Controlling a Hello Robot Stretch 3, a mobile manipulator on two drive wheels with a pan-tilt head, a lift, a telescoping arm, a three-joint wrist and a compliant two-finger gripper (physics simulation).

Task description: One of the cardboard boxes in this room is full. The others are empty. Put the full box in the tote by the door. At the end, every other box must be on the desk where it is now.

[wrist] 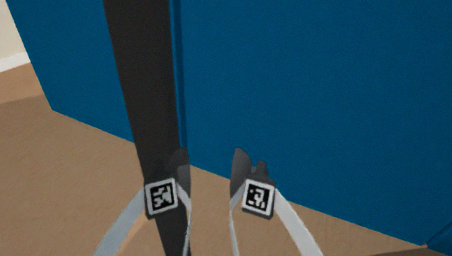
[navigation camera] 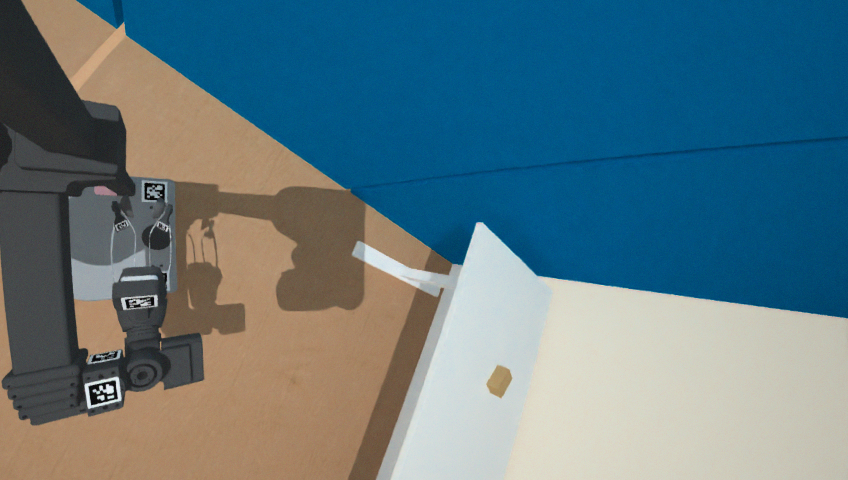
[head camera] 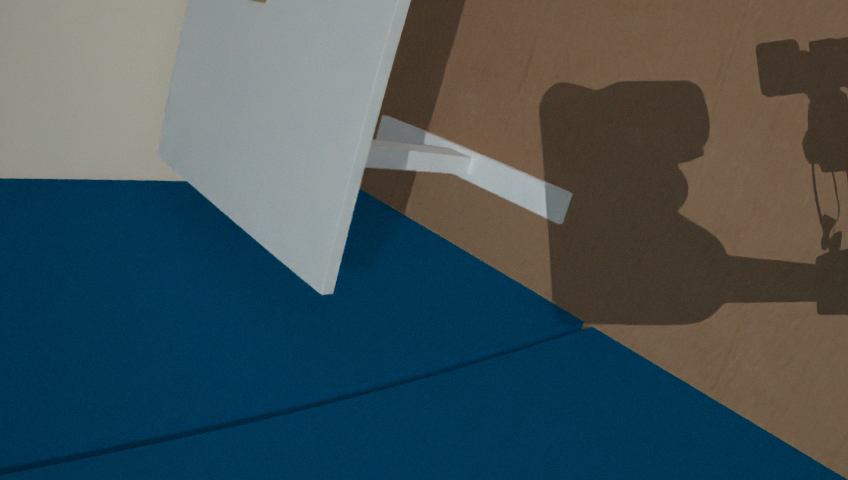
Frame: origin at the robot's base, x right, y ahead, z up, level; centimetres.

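Where they show: gripper, fingertip midpoint: (wrist: 210, 164) (navigation camera: 143, 197); robot's base at its link origin: (navigation camera: 156, 234).
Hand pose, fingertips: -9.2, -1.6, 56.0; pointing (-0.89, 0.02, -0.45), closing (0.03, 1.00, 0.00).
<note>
Each offset is from my fingertips to the top centre of the thing, as dx, dy, dz. "spot": to the spot under its first point. Level surfaces: height alone.
A small tan cardboard box @[+62.0, +94.9, +21.0] (navigation camera: 499, 381) sits on the white desk @[dz +16.0] (navigation camera: 476, 327) (head camera: 267, 118) in the navigation view. In the head view a sliver of a box (head camera: 258, 0) shows at the top edge. Whether it is full or empty cannot be told. My gripper (wrist: 210, 164) (navigation camera: 141, 211) is open, with nothing between its fingers. In the navigation view it appears over my base at the left, well apart from the desk. The tote and the door do not show.
A blue wall (head camera: 208, 333) (navigation camera: 535, 89) (wrist: 325, 100) stands beside the desk's end, and a pale wall (head camera: 77, 89) (navigation camera: 684, 386) lies behind the desk. A white desk foot @[spot: +24.0, +91.7, -53.5] (head camera: 517, 184) (navigation camera: 380, 261) reaches out on the brown floor @[dz -56.0] (head camera: 505, 249) (navigation camera: 285, 386) (wrist: 75, 175). My dark arm (navigation camera: 38, 279) is at the left.
</note>
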